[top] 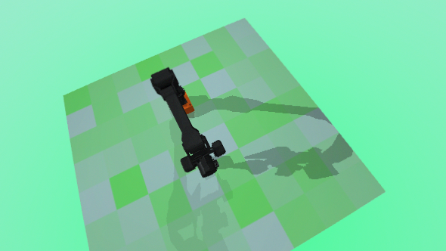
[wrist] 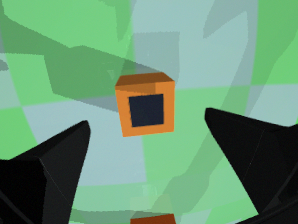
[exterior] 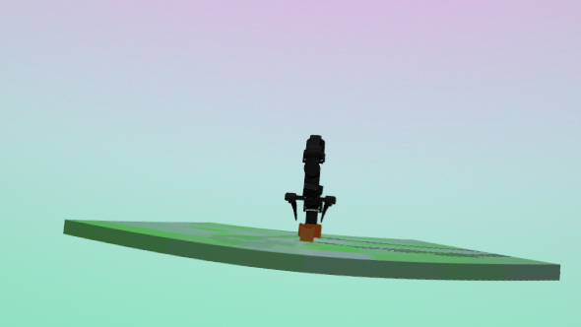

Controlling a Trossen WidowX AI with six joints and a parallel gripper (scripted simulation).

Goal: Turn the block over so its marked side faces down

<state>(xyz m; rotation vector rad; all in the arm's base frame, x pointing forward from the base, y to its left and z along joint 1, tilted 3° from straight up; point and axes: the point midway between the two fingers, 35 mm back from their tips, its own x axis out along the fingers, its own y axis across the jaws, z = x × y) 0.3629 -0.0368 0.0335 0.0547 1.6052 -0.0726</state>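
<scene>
The orange block lies 30 mm below my gripper tip.
</scene>
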